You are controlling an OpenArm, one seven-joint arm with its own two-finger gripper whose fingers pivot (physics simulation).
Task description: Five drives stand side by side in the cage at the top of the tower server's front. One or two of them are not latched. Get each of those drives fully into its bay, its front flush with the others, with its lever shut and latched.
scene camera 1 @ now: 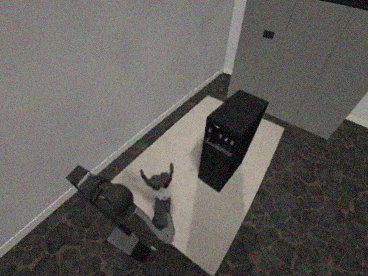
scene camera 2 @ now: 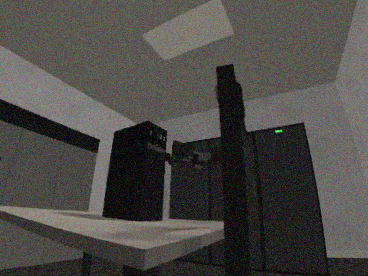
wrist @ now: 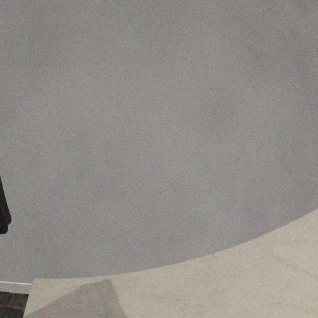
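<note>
The black tower server [scene camera 1: 231,135] [scene camera 2: 134,172] stands upright on the table. The drive cage [scene camera 1: 220,136] [scene camera 2: 158,135] is at the top of its front, with small light marks in a row. The drives are too small and dark to tell which are latched or stand proud. My gripper [scene camera 1: 157,170] is open and empty, its two fingers spread wide, over the table in front of the server and to its left in scene camera 1. In scene camera 2 the gripper shows dark beside the server's front. In the wrist view a dark finger part shows at the left edge; the server does not show there.
The pale table [scene camera 1: 270,137] [scene camera 2: 145,250] [wrist: 240,285] carries the server. The arm's dark post [scene camera 2: 235,200] stands at the table's near end. A grey wall [scene camera 1: 100,65] [wrist: 160,125] runs along one side. Grey cabinets [scene camera 1: 300,65] and dark racks [scene camera 2: 285,195] stand beyond the table.
</note>
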